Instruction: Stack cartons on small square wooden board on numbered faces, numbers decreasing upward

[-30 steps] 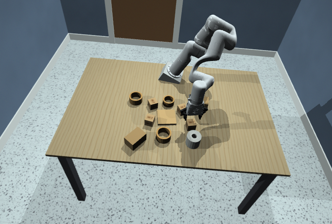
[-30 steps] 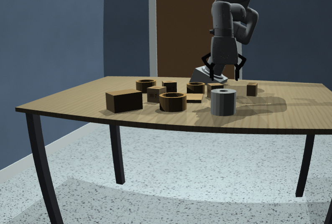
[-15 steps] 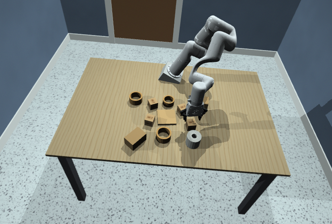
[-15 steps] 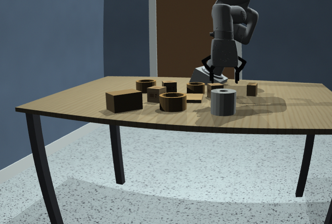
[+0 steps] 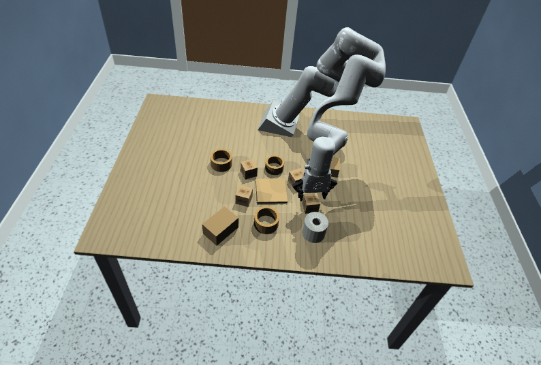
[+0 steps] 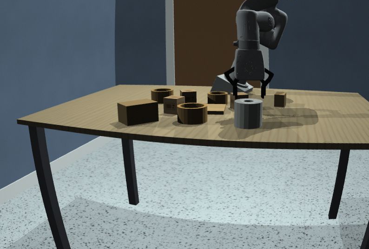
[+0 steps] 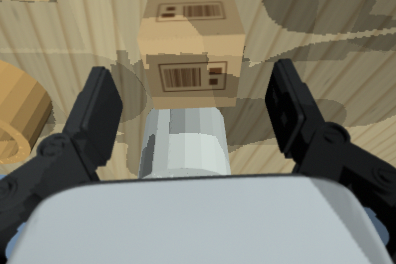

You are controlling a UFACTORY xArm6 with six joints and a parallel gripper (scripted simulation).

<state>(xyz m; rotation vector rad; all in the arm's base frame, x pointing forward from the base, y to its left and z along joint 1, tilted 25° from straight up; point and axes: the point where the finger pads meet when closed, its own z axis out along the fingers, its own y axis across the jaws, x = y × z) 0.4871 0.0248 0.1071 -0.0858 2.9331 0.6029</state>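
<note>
Now: the small square wooden board 80 mm behind my hand, 150 mm to the right of it and 70 mm below it. Also, from my hand: larger carton box (100 mm ahead, 350 mm to the right, 40 mm below); narrower brown box (190 mm behind, 130 mm to the left, 50 mm below); brown cube carton (180 mm behind, 240 mm to the right, 40 mm below).
</note>
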